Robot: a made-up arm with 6 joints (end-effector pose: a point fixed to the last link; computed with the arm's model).
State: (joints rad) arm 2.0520 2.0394 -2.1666 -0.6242 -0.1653 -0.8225
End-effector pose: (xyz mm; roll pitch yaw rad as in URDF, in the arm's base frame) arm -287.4 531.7 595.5 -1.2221 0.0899 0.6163
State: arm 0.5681 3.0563 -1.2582 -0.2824 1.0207 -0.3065
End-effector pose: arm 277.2 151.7 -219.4 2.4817 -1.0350 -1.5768
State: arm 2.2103 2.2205 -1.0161 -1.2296 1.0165 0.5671
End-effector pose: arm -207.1 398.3 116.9 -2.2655 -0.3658 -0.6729
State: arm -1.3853 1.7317 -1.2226 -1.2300 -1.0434 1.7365
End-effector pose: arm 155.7 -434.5 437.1 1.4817 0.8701 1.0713
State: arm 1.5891 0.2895 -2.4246 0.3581 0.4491 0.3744
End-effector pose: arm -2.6 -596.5 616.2 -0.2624 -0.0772 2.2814
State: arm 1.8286 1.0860 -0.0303 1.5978 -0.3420 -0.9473
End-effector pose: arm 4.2 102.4 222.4 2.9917 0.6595 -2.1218
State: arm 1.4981 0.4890 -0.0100 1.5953 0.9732 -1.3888
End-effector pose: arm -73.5 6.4 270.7 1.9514 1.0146 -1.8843
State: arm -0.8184 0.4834 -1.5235 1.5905 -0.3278 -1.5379
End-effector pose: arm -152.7 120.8 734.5 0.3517 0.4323 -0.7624
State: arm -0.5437 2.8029 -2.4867 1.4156 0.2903 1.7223
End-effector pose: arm 682.7 -383.3 154.5 -2.8905 -1.2984 -0.5068
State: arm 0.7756 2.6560 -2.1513 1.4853 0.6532 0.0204
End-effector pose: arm 485.9 552.0 147.7 1.9577 -0.2044 2.9736
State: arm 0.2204 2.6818 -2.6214 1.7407 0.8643 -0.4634
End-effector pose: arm 713.3 228.4 315.5 1.4137 0.3688 2.5941
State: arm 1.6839 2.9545 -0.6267 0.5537 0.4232 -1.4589
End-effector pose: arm -38.2 166.5 -136.8 2.1496 -0.4270 -0.4028
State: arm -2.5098 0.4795 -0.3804 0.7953 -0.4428 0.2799
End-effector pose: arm -52.9 -4.7 423.8 1.2472 0.4285 -1.4028
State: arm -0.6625 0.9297 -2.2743 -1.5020 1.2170 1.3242
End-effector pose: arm -187.6 40.4 827.8 1.2042 0.3700 -0.6815
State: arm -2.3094 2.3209 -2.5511 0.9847 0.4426 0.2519
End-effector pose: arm -433.1 -522.8 520.9 1.5088 0.4028 -0.3974
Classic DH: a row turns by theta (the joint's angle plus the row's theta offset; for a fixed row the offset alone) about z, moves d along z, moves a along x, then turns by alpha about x. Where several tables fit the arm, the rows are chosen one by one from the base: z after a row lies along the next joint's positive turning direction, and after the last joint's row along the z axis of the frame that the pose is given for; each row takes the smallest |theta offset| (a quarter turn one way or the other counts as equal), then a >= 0, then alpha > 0; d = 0 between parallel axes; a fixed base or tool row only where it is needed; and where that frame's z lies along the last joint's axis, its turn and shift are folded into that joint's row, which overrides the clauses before.
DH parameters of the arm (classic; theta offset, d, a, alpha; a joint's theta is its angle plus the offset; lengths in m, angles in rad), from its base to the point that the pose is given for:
joint 1: 0 0.138 0 -1.5708
joint 2: 0.1367 0 -0.4108 0
joint 3: 1.3469 0 -0.026 1.5708
joint 4: 0 0.2994 0 -1.5708
joint 5: 0 0 -0.0002 1.5708
joint 6: 0 0.0894 0 0

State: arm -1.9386 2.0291 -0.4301 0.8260 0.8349 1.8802
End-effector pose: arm -38.3 -234.6 118.2 -2.3614 0.1768 -1.4113
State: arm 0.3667 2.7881 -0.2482 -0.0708 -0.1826 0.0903
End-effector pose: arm 120.2 47.4 -52.5 -3.1370 -0.6998 -2.8019
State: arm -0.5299 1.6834 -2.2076 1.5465 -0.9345 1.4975
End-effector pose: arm 286.3 -251.1 761.1 -0.8278 -1.0148 2.4830
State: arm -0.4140 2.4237 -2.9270 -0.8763 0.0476 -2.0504
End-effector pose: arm 596.8 -265.6 599.4 -0.3605 -0.9676 3.1137
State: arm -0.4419 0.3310 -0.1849 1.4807 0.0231 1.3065
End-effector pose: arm 21.5 -8.1 326.1 1.7456 -1.2128 0.9881
